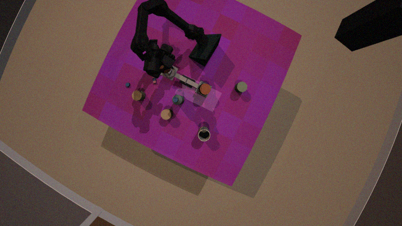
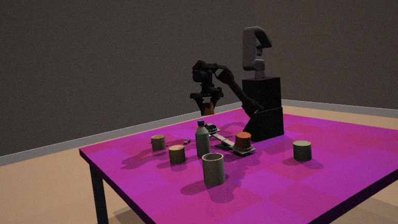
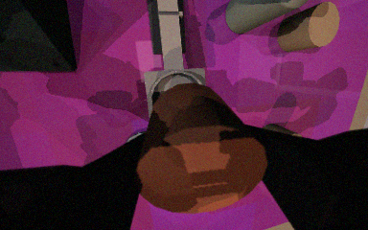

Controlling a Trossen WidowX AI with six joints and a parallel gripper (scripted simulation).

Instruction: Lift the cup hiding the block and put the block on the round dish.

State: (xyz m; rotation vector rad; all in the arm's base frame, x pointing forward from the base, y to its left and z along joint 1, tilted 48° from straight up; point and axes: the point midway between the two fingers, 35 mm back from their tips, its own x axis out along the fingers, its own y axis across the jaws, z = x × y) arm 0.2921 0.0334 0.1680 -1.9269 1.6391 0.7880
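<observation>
The dark grey block lies 10 mm to the left of my gripper tip and 80 mm below it. From my gripper tip the other things lie so: striped piece: 100 mm ahead, 70 mm to the right, 160 mm below; then round dish: 50 mm behind, 120 mm to the right, 170 mm below; then grey bottle: 130 mm ahead, 160 mm to the left, 60 mm below.
</observation>
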